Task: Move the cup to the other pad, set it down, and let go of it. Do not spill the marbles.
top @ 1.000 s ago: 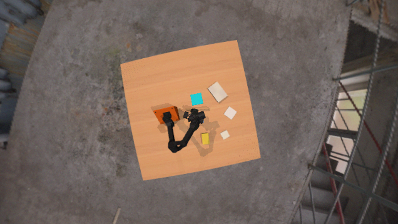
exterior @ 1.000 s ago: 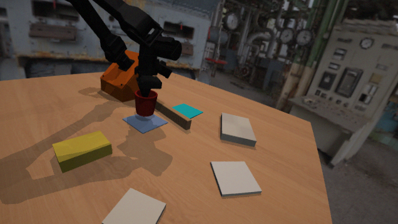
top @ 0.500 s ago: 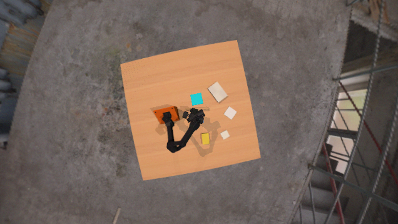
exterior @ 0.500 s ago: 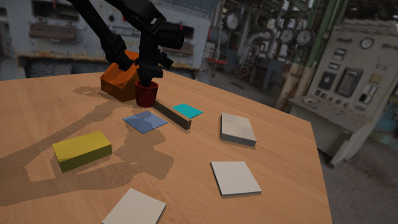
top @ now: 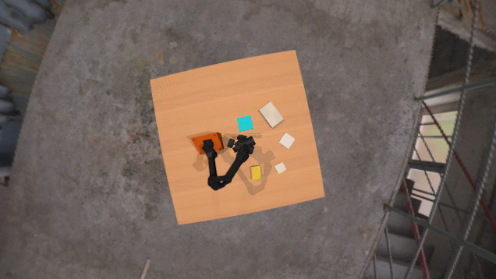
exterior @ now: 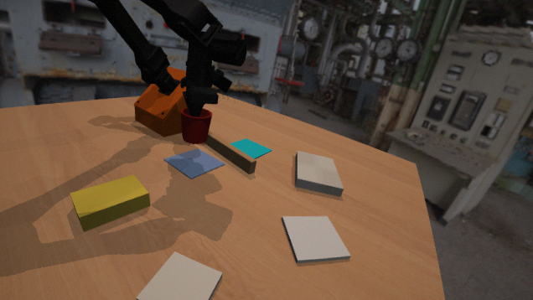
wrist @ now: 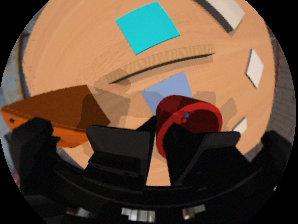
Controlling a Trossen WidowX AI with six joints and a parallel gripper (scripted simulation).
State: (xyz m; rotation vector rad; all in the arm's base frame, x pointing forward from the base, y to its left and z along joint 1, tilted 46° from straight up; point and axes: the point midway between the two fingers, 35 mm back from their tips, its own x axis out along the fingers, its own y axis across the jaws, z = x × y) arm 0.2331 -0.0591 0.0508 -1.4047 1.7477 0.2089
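Now: the cyan pad 170 mm to the left of my gripper tip, 100 mm below it and 70 mm ahead of it. The rest, counted from my gripper tip: yellow block: 240 mm to the right, 80 mm below, 70 mm ahead; wooden bar: 90 mm below, 80 mm to the left, 50 mm ahead; red cup: 30 mm ahead, 20 mm to the right.
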